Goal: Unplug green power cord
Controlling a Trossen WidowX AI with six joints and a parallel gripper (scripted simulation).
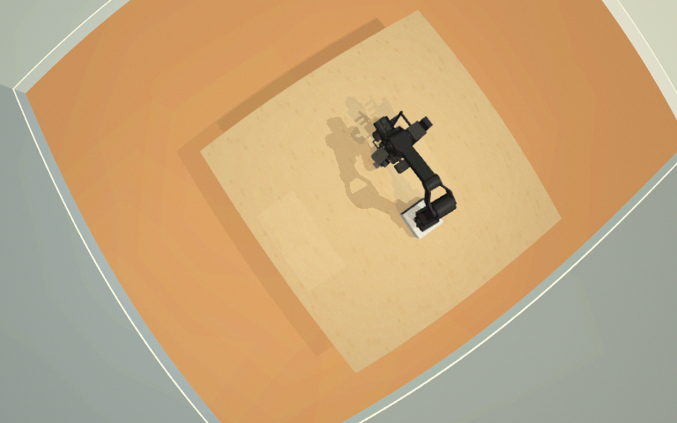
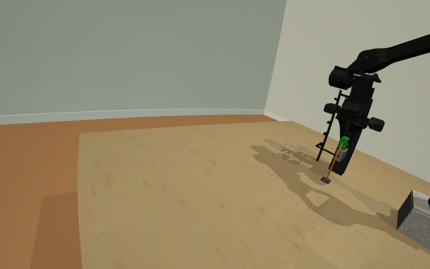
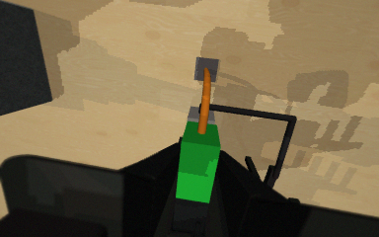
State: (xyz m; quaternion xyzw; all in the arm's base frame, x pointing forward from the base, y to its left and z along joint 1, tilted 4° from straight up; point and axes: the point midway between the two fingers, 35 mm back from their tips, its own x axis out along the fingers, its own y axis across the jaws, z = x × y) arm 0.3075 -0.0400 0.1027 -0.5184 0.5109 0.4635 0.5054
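Right now the green plug is 3 cm to the right of my gripper tip. From my gripper tip the other things lie so: grey anchor piece 5 cm to the left, 13 cm below.
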